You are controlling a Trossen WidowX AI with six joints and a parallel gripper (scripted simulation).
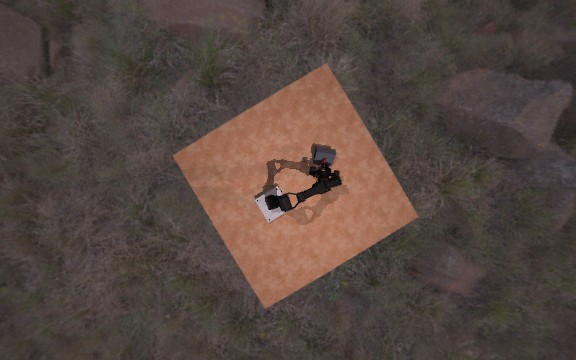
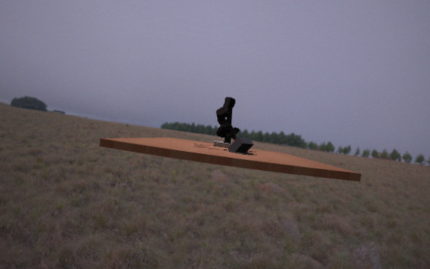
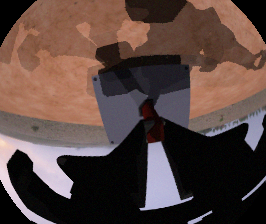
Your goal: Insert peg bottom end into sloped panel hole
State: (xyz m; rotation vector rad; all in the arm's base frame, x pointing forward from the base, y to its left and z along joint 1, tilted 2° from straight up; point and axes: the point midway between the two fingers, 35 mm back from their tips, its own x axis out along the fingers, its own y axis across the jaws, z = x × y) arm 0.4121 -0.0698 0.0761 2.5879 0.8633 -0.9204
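The grey sloped panel lies 4 cm below my gripper tip, 4 cm ahead of it and 3 cm to the left of it. Also, from my gripper tip: dark red peg: right at my gripper tip.
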